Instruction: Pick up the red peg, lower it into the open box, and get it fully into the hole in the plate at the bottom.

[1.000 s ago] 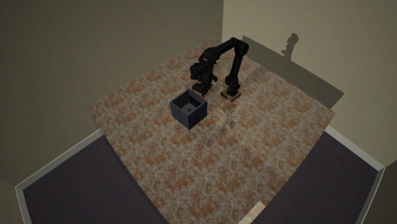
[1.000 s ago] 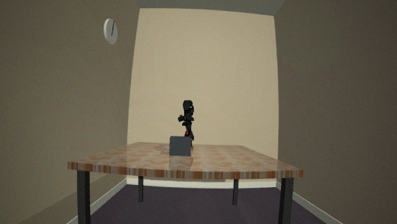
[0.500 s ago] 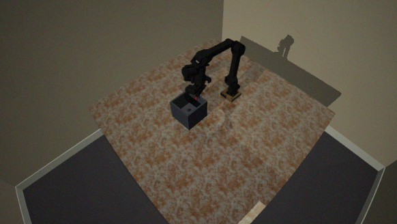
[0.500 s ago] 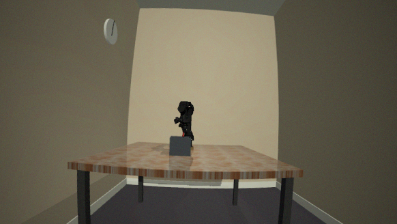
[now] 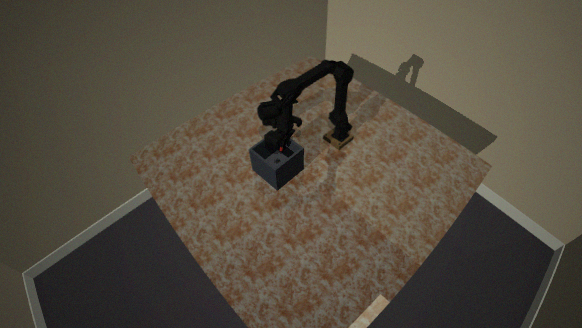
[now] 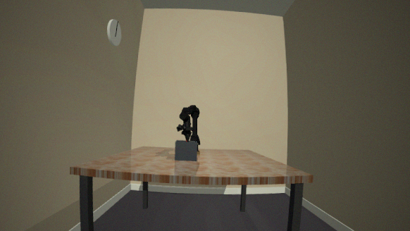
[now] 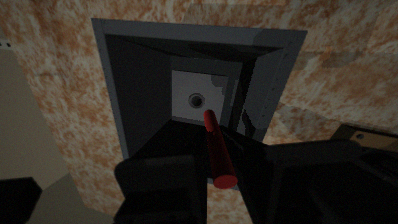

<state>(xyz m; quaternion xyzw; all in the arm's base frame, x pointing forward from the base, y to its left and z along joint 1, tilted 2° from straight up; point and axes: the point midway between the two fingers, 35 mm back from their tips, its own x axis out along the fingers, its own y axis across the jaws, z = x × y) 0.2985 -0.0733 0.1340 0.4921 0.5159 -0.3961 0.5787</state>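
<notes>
Now: the grey plate 3 cm ahead of my gripper tip, 1 cm to the right of it and 9 cm below it. Round my gripper tip: red peg: 1 cm above.
</notes>
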